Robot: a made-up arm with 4 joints.
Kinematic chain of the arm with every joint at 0, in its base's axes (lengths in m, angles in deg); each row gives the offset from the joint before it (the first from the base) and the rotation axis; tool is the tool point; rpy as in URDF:
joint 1: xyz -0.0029 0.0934 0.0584 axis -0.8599 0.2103 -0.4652
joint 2: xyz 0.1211 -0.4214 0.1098 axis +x
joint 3: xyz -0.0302 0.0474 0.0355 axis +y
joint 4: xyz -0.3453 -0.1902 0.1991 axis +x
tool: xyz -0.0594 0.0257 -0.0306 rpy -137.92 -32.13 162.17
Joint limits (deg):
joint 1: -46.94..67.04
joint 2: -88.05..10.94
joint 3: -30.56..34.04
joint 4: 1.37..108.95
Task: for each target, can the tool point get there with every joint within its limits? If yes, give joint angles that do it. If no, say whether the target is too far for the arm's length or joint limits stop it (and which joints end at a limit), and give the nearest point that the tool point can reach.
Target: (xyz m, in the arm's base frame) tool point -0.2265 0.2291 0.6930
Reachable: yes | joints 55.99 -11.81 14.00 9.73
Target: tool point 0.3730 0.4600 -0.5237
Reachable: no: joint limits stop it (at a limit: joint 1, joint 2, joint 3, joint 4) | nearest point 0.0190 0.3482 0.1567 | short by 0.775 m
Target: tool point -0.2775 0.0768 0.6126
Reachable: yes | joints 36.67 -29.89 8.83 25.39
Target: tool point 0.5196 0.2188 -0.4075
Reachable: no: joint limits stop it (at a limit: joint 1, joint 2, joint 3, joint 4) | nearest point 0.0190 0.3482 0.1567 | short by 0.765 m
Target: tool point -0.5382 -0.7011 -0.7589
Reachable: no: too far | nearest point -0.1338 -0.4711 -0.2862 | short by 0.663 m
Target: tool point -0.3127 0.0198 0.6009
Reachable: yes | joints 32.64 -27.87 2.69 59.02
